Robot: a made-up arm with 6 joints.
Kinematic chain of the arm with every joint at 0, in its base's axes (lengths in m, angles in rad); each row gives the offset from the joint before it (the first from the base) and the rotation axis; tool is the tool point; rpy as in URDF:
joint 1: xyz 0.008 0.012 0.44 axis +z
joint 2: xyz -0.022 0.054 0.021 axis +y
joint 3: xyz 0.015 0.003 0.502 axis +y
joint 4: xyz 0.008 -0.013 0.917 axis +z
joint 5: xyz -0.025 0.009 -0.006 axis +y
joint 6: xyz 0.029 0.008 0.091 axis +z
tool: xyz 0.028 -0.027 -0.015 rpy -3.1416 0 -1.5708
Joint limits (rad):
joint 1: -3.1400..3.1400
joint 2: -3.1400..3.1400
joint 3: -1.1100..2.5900
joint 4: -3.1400..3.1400
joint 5: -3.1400..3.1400
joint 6: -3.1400..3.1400
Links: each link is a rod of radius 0.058 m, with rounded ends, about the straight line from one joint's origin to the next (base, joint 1, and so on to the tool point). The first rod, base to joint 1, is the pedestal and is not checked.
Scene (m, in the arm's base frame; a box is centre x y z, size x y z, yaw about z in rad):
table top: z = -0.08
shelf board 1: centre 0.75 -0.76 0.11 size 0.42 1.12 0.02 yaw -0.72
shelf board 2: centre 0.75 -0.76 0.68 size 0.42 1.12 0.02 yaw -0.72
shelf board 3: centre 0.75 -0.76 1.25 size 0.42 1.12 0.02 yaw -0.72
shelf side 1: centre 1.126 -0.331 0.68 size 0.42 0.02 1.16 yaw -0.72
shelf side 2: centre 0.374 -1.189 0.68 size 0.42 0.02 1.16 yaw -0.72
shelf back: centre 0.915 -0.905 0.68 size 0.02 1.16 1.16 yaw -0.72
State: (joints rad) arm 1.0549 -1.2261 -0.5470 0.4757 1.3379 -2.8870
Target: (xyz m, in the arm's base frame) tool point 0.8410 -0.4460 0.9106
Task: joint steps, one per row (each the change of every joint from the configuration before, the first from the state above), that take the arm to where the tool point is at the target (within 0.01 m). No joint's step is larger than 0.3 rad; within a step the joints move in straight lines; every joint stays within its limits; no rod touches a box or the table.
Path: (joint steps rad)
1: -0.1796 0.0953 0.2734 -0.0219 0.0303 0.0038
2: -0.1796 0.0953 0.2734 -0.0220 0.0302 0.0037
3: -0.1796 0.0954 0.2733 -0.0219 0.0303 0.0038
4: -0.1797 0.0953 0.2734 -0.0219 0.0303 0.0037
5: -0.1796 0.0953 0.2734 -0.0220 0.0302 0.0038
6: -0.1796 0.0953 0.2734 -0.0219 0.0303 0.0037
7: -0.1796 0.0953 0.2733 -0.0219 0.0303 0.0038
8: -0.1796 0.0953 0.2734 -0.0220 0.0303 0.0037
9: -0.1796 0.0954 0.2734 -0.0219 0.0302 0.0038
10: -0.0188 0.2142 -0.1988 0.0113 -0.0619 0.0102
11: -0.0188 0.2142 -0.1989 0.0114 -0.0618 0.0102

